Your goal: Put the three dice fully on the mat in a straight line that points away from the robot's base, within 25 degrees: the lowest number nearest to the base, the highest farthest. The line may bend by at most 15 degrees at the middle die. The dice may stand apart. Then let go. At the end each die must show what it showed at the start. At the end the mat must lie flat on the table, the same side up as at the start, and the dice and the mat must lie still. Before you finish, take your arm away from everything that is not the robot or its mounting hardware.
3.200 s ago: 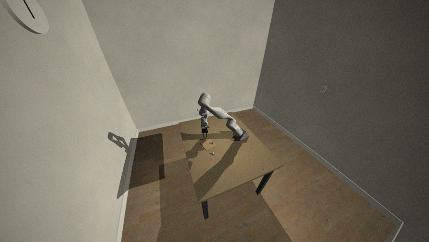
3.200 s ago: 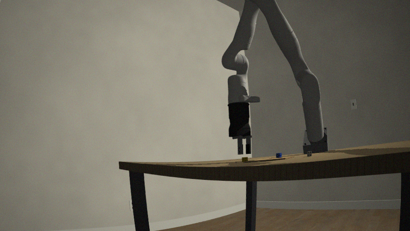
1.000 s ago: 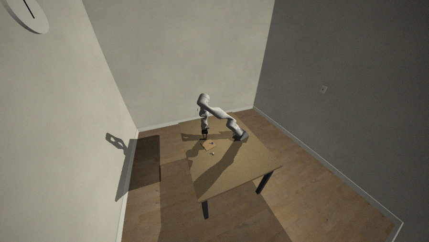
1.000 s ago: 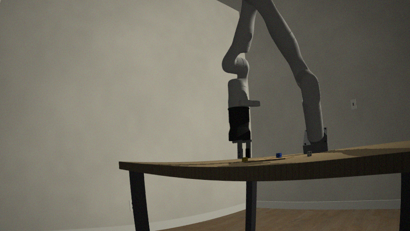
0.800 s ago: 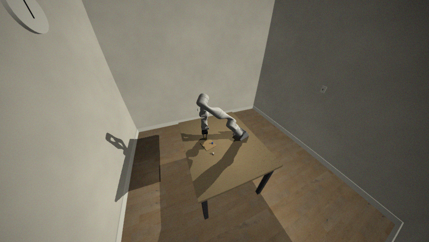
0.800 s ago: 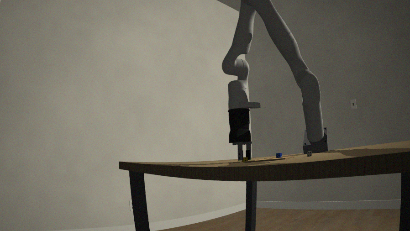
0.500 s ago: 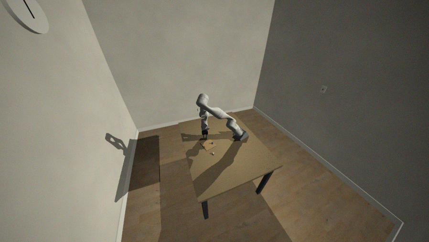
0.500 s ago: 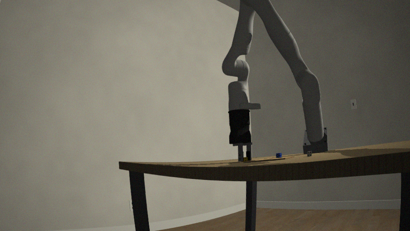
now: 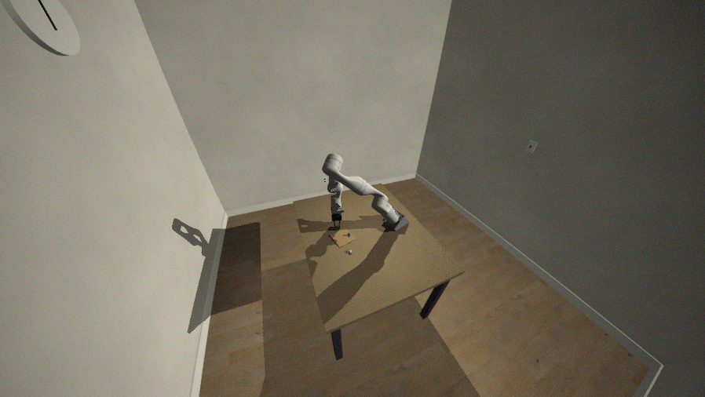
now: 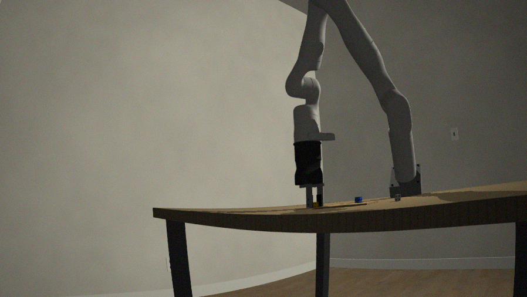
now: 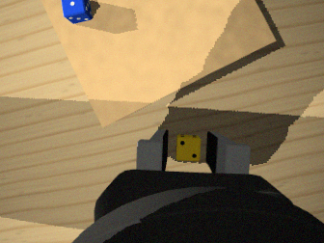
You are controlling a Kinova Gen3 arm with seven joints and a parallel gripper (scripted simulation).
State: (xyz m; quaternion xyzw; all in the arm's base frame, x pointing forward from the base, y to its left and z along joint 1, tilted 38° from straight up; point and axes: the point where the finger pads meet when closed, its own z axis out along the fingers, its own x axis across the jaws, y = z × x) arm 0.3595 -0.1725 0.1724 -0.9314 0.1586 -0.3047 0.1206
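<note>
The yellow die is 1 cm below my hand. The rest, counted from my hand: white die: 26 cm to the left, 1 cm below; blue die: 5 cm behind, 11 cm to the left, 1 cm below; tan mat: 11 cm to the left, 2 cm below.
</note>
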